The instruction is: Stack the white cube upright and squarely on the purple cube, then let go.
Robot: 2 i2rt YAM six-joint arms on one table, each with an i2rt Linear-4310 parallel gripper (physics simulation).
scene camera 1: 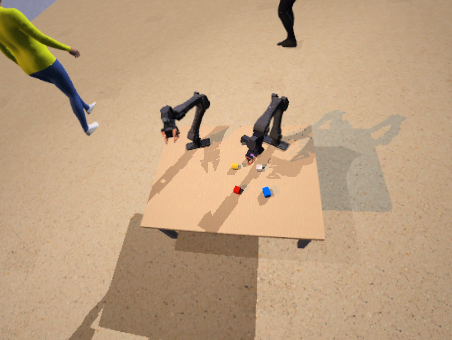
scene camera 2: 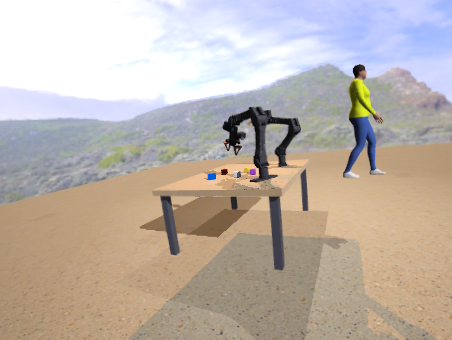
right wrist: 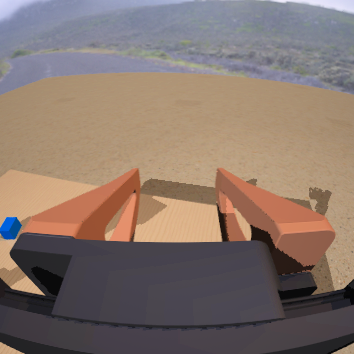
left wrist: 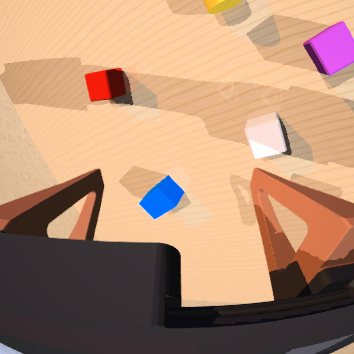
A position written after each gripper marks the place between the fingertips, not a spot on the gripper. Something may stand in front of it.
The left gripper [left wrist: 176, 176] is open and holds nothing. Also in view: a white cube [left wrist: 264, 134]. A blue cube [left wrist: 163, 196] and a red cube [left wrist: 105, 84] rest on the table. Also in view: the right gripper [right wrist: 177, 176].
The right wrist view does not show the white cube: it is out of frame. The right wrist view misses the red cube, which is hidden by the right gripper.
